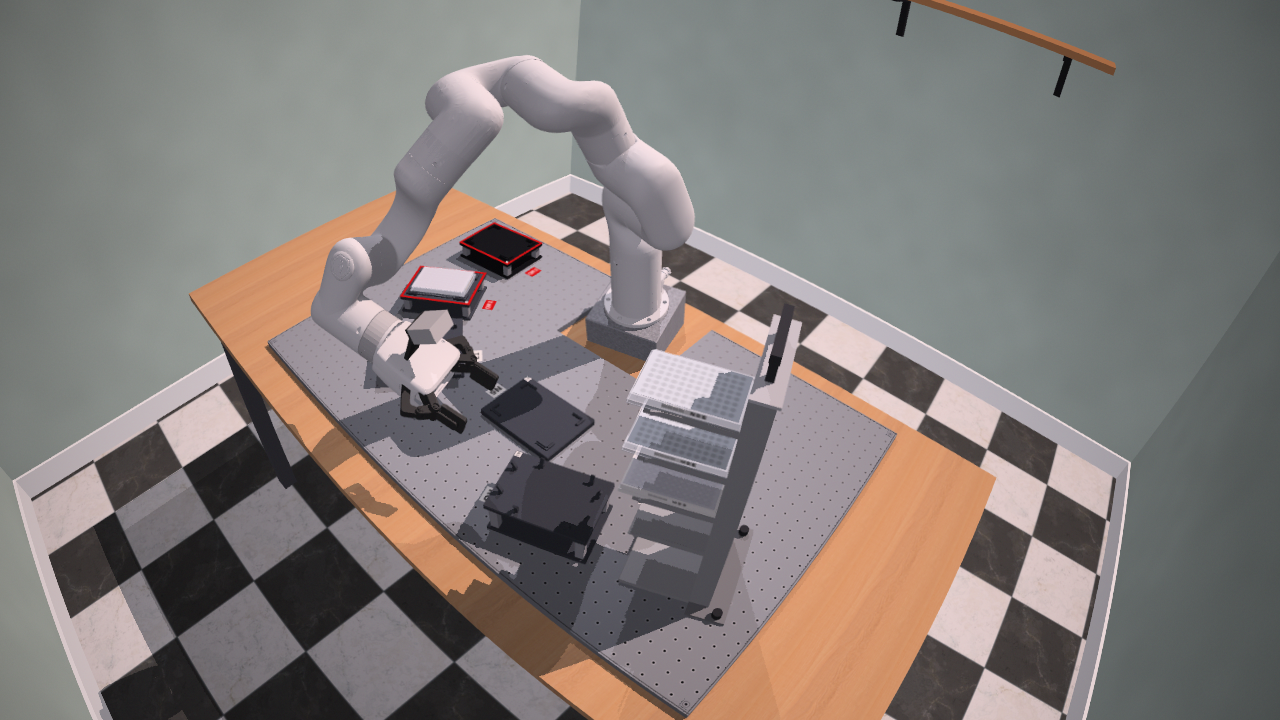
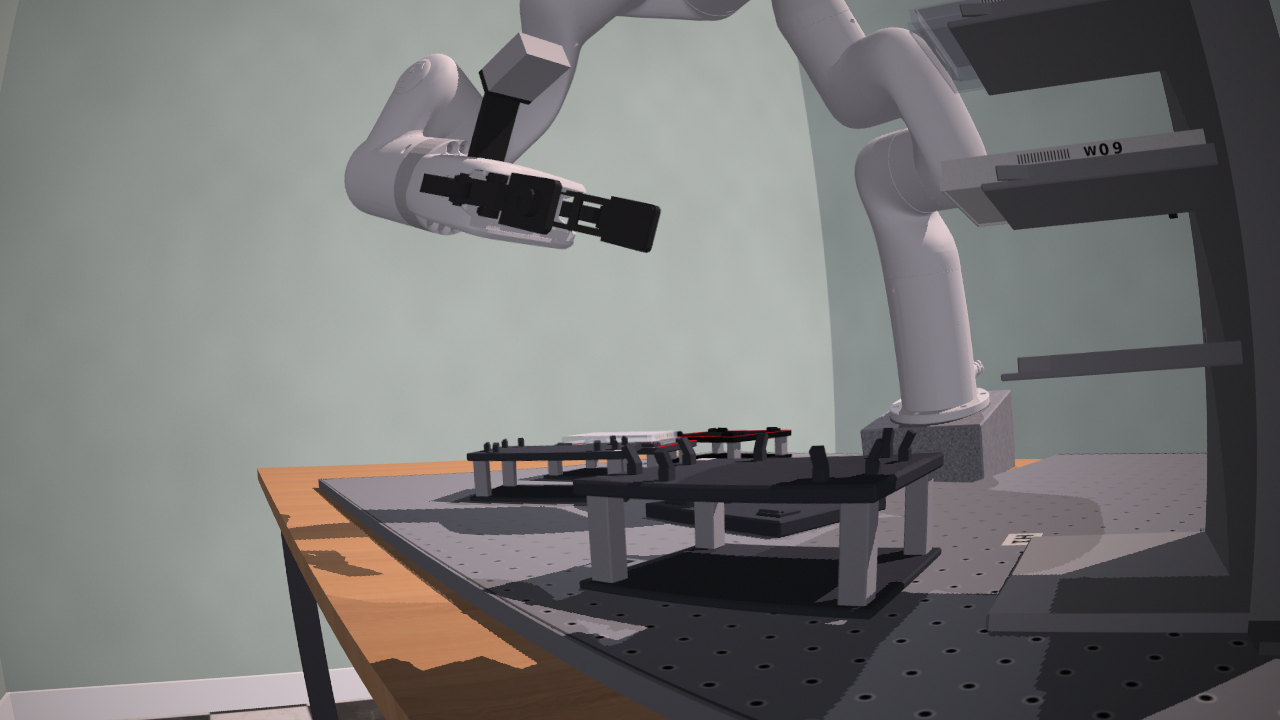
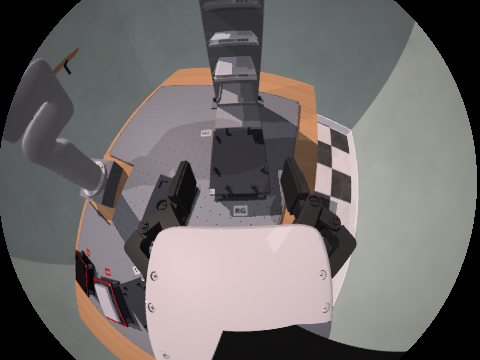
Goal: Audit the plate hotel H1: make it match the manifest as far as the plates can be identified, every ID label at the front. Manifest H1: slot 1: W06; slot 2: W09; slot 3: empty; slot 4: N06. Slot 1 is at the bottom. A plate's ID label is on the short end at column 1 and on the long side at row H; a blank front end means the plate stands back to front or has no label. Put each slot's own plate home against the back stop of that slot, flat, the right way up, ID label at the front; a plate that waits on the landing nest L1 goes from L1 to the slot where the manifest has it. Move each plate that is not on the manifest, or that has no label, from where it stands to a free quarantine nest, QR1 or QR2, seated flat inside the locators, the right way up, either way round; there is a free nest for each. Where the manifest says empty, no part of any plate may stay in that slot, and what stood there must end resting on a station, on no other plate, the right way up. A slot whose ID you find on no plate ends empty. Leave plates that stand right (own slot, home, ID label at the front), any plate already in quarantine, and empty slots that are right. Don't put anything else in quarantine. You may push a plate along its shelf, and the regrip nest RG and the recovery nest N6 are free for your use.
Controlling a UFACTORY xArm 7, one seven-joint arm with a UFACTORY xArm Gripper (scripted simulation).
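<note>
Image 2: gripper point(image 2: 606, 219). Clear plate labelled N06 out of frame in image 2. Image 1: gripper point(image 1: 480, 404), clear well plate W06 point(image 1: 651, 437), clear plate labelled N06 point(image 1: 668, 382). Image 3: gripper point(image 3: 237, 169).
</note>
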